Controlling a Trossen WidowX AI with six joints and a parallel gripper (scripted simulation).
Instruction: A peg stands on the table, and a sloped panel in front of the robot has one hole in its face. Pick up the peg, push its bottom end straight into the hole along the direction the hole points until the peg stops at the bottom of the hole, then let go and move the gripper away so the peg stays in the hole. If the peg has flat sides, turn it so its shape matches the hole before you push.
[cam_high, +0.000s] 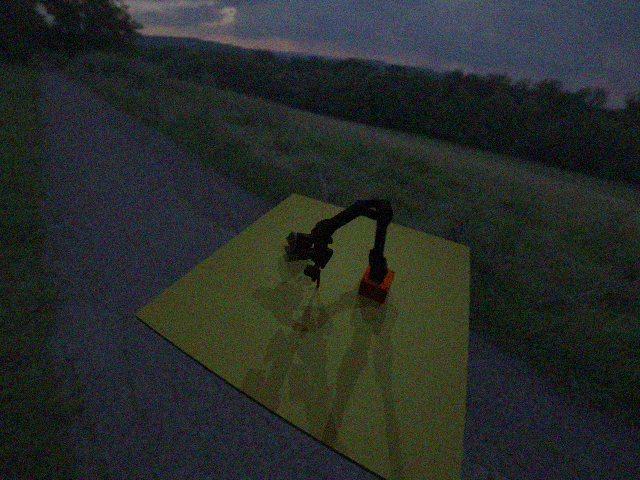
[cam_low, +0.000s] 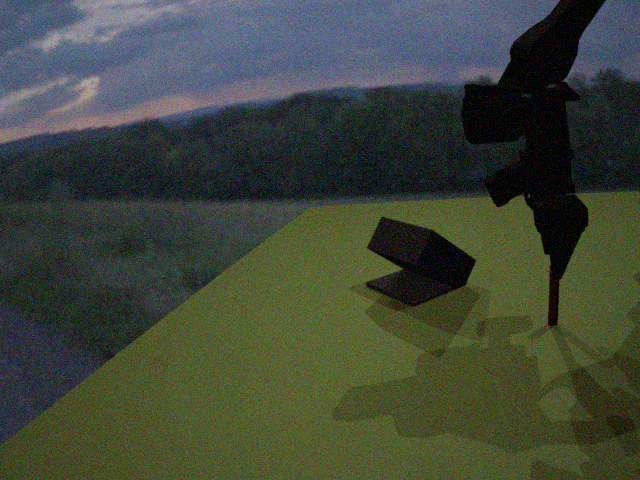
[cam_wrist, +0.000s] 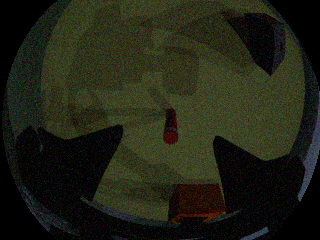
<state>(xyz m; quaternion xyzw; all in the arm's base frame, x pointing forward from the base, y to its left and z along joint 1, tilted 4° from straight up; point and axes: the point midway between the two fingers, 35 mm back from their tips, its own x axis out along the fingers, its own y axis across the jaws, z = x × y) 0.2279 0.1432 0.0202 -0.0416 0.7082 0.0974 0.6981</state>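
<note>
Right now the red peg is 20 mm below my gripper tip. The rest, counted from my gripper tip: dark sloped panel 230 mm ahead, 140 mm to the right, 30 mm below.
</note>
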